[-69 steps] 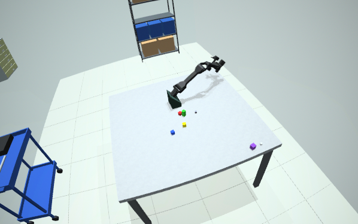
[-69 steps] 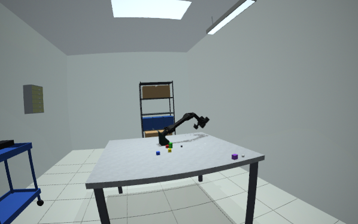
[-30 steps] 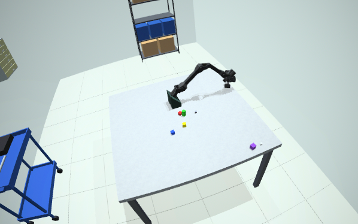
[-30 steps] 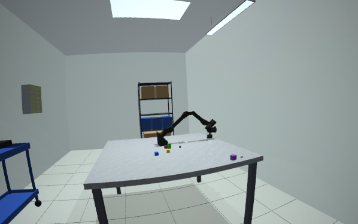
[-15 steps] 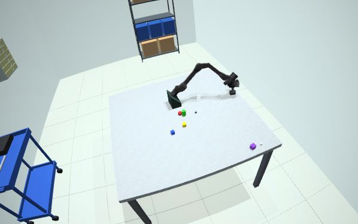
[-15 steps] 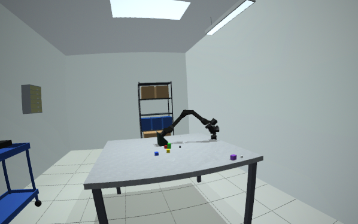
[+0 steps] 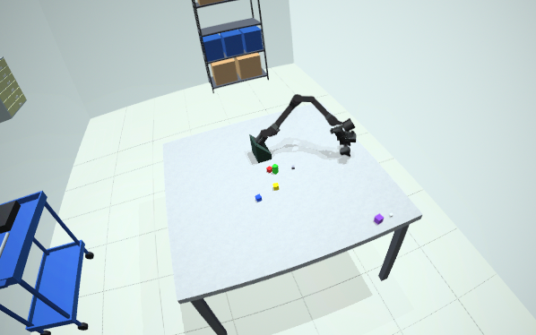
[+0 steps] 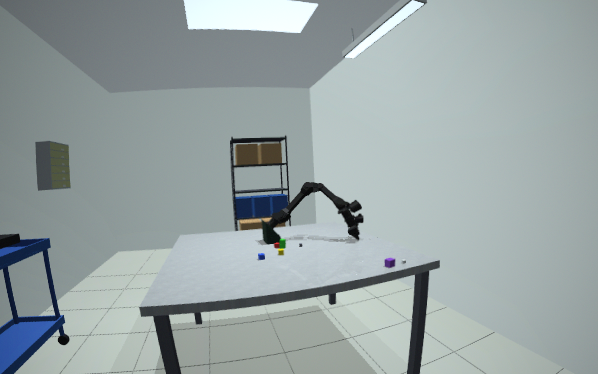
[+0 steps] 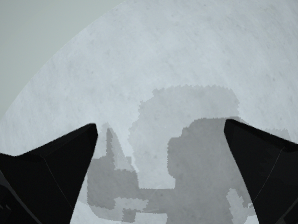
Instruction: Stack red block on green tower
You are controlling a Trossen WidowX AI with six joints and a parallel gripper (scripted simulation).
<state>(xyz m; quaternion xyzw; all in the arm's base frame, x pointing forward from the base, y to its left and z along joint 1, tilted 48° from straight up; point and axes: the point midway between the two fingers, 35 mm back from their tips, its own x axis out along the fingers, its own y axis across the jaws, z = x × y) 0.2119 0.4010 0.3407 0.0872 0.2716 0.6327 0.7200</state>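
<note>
My gripper tip is now 40 mm past the red block and 530 mm to the left of it. The rest, counted from my gripper tip: small white object 550 mm ahead, 50 mm to the right; yellow block 120 mm ahead, 540 mm to the right; purple block 560 mm ahead, 130 mm to the right, 10 mm above.
</note>
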